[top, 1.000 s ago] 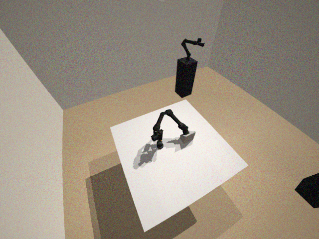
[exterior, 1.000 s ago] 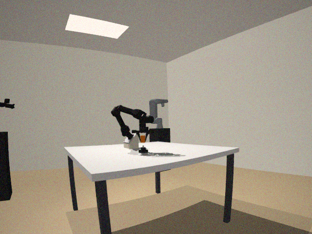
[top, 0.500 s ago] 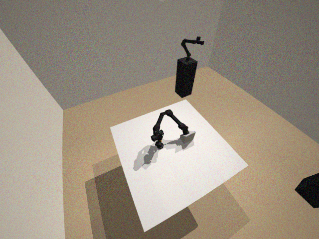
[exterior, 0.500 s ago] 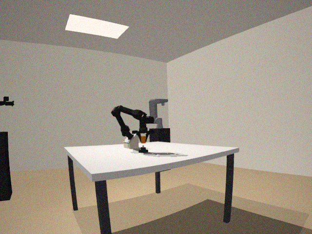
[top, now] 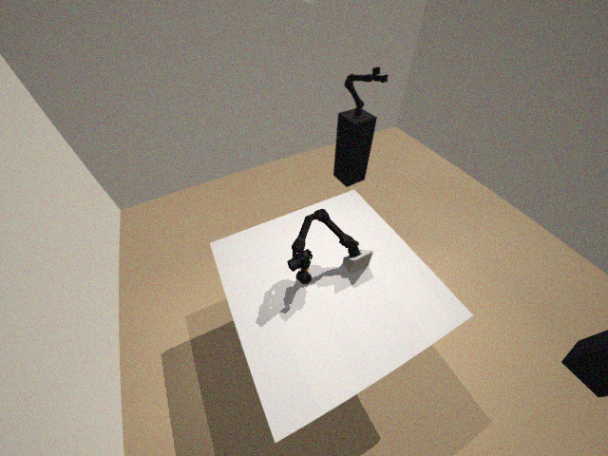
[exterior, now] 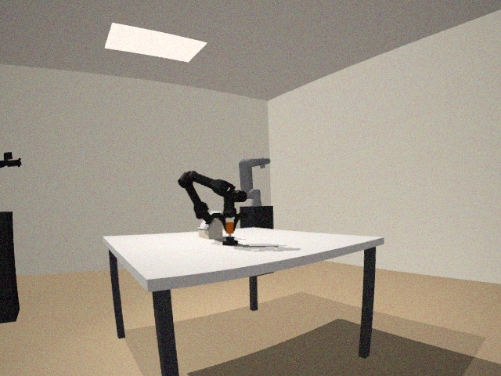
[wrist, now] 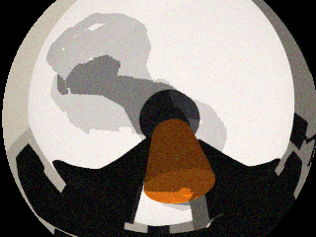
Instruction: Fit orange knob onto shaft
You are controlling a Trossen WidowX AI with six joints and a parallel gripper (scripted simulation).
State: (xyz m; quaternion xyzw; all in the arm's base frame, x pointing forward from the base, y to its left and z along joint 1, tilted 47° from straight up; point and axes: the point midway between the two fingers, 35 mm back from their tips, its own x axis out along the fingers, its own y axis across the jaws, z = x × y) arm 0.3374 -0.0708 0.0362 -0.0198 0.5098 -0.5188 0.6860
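Right now the orange knob is 3 cm above my gripper tip. Round my gripper tip: dark round pedestal 4 cm below.
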